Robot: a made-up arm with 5 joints.
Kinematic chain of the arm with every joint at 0, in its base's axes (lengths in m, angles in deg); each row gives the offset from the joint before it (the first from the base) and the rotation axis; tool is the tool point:
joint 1: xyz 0 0 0.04 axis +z
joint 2: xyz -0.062 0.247 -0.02 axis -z
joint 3: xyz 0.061 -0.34 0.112 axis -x
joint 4: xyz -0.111 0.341 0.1 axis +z
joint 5: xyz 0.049 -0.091 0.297 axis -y
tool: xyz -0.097 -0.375 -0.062
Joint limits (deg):
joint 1: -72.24..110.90
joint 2: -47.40..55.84
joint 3: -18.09..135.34
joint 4: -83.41..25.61
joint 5: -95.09..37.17
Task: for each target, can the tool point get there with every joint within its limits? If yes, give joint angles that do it. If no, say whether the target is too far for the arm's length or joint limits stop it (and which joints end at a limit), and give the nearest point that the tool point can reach.
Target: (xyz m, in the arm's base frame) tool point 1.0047 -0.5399 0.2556
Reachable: no: joint limits stop it (at a limit: joint 1, joint 3) | nearest point 0.3580 -0.3300 0.4706 | short by 0.713 m
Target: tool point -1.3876 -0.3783 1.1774
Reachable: no: too far | nearest point -0.7369 -0.2009 0.6970 | short by 0.828 m
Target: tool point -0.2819 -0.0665 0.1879
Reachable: yes | joints 92.83 34.95 101.11 11.69 -13.11
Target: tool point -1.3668 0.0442 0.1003
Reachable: no: joint limits stop it (at a limit: joint 4) | nearest point -0.8218 0.0266 0.1092 | short by 0.545 m
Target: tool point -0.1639 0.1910 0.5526
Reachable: yes | joints -36.27 -28.51 41.04 -23.01 -85.06
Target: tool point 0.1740 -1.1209 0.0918
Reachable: no: joint limits stop it (at a limit: joint 1, joint 4) | nearest point -0.0013 -0.6742 0.1021 | short by 0.480 m
